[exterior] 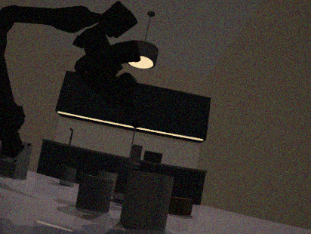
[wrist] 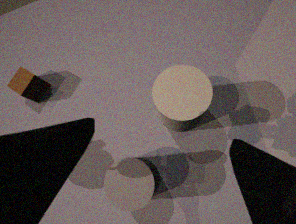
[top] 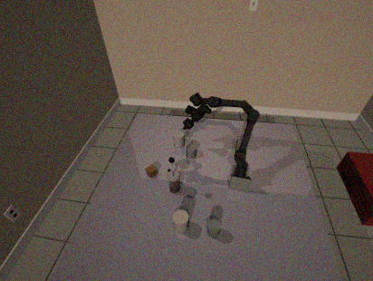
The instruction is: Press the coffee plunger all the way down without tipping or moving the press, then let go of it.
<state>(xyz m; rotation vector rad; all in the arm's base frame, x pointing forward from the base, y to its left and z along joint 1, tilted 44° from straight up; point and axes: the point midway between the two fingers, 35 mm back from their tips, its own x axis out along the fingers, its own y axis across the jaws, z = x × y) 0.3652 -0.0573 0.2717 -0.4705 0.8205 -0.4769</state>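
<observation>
Now: the coffee press 35 cm to the left of my gripper tip, 7 cm below it and 1 cm behind it. From my gripper tip the other things lie so: greenish cup 56 cm to the left, 30 cm behind, 16 cm below.
</observation>
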